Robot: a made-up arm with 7 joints.
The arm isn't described. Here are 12 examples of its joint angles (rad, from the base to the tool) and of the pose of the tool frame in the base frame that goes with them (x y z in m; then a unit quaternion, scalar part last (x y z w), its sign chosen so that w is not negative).
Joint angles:
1: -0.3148 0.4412 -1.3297 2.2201 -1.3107 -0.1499 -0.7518
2: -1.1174 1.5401 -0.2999 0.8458 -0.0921 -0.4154 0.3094
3: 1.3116 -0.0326 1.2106 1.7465 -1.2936 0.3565 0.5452
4: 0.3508 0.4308 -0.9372 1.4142 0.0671 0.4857 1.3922
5: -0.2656 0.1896 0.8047 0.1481 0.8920 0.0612 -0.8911
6: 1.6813 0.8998 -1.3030 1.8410 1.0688 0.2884 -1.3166
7: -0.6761 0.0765 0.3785 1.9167 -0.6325 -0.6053 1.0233
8: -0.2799 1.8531 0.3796 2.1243 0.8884 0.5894 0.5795
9: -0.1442 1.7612 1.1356 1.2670 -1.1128 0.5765 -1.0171
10: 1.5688 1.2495 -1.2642 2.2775 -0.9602 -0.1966 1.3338
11: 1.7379 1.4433 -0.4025 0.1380 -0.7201 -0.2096 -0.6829
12: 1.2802 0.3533 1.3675 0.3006 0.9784 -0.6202 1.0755
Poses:
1: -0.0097 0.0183 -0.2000 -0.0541 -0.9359 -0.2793 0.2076
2: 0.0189 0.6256 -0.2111 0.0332 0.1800 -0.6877 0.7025
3: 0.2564 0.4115 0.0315 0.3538 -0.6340 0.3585 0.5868
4: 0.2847 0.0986 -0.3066 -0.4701 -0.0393 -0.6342 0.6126
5: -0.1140 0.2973 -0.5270 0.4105 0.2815 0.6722 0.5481
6: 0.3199 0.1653 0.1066 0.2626 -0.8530 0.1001 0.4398
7: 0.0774 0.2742 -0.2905 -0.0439 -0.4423 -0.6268 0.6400
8: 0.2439 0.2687 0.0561 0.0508 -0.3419 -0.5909 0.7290
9: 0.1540 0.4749 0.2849 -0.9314 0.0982 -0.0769 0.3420
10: 0.2223 0.1956 0.0631 0.5634 0.0044 -0.8159 0.1301
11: 0.0783 0.7120 0.0488 0.8753 -0.3058 0.1845 0.3260
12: 0.4676 0.4278 -0.1226 0.1485 0.8504 -0.4890 0.1254
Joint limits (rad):
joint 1: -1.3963..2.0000
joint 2: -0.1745..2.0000
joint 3: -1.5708..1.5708
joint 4: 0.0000..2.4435
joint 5: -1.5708..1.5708
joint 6: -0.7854..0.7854
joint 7: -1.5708..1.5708
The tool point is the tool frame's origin. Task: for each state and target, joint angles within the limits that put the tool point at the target. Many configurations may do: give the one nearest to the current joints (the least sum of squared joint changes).
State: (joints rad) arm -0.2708 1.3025 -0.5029 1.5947 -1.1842 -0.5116 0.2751
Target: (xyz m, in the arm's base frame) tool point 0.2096 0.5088 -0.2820
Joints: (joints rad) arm 0.0160 1.1097 -0.4619 0.9737 -1.1842 -0.5116 0.2751
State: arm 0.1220 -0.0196 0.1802 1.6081 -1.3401 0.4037 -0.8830
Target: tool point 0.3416 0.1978 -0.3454
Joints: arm 0.2825 -0.0133 0.1688 1.0138 -1.3401 0.4037 -0.8830
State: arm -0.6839 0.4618 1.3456 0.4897 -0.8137 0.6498 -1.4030
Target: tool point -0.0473 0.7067 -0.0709
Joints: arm -0.7332 1.2531 1.4340 0.3318 -0.8137 0.6498 -1.4030
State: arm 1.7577 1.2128 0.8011 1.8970 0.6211 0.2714 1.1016
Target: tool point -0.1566 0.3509 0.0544
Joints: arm 1.9213 1.1310 1.0790 2.2114 0.6211 0.2714 1.1016
